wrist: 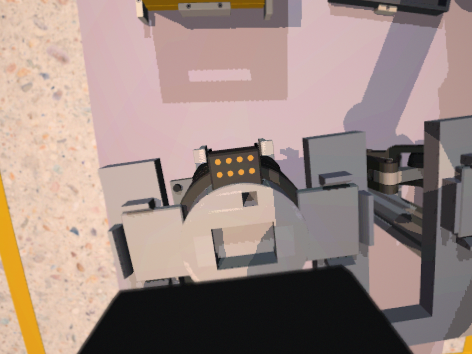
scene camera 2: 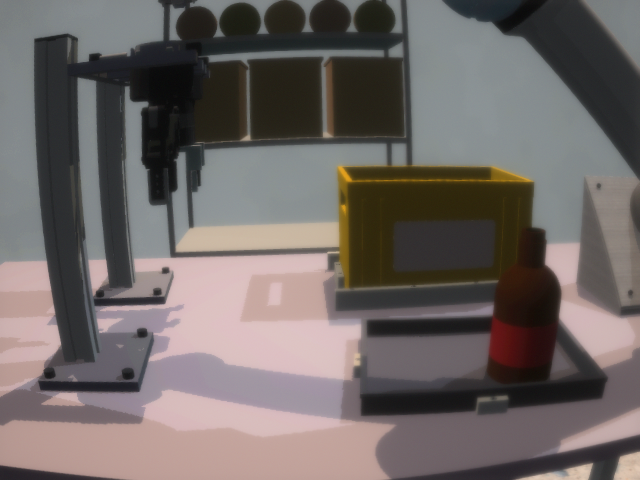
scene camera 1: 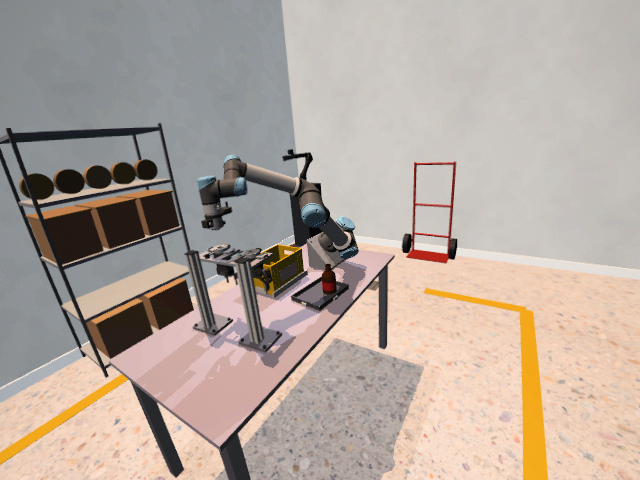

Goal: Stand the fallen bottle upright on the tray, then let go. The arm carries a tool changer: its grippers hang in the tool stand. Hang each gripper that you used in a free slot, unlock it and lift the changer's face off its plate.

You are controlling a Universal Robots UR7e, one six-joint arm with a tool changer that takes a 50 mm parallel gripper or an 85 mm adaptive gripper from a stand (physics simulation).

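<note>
The brown bottle with a red label stands upright on the dark tray, towards its right side in scene camera 2, with no gripper on it. The gripper hangs in the tool stand, its fingers apart and empty. Its round plate lies bare in the wrist view. The arm's changer face is raised above it, apart, and carries no gripper. A second gripper hangs in the neighbouring slot, far from the bottle.
A yellow crate stands behind the tray, near the arm's base. The stand's two posts rise from bolted feet on the table. A shelf rack stands beyond the table, and a red hand truck stands by the wall.
</note>
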